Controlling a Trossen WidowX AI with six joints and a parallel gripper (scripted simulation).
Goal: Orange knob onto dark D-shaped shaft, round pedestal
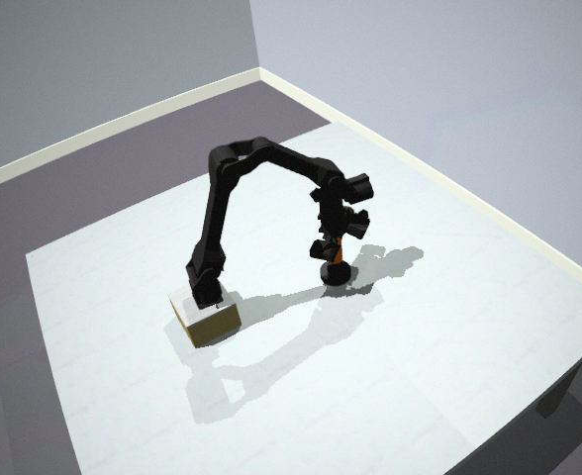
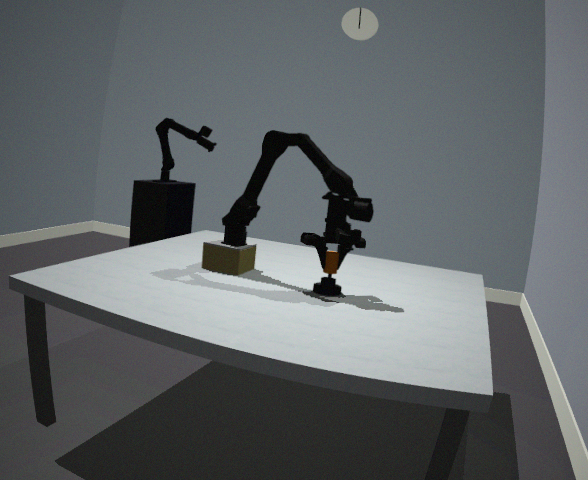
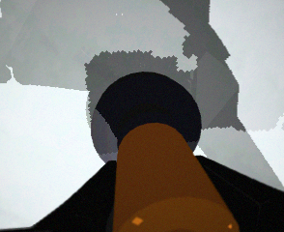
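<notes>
The orange knob is 2 cm above my gripper tip. Round my gripper tip: dark round pedestal: 4 cm below.
</notes>
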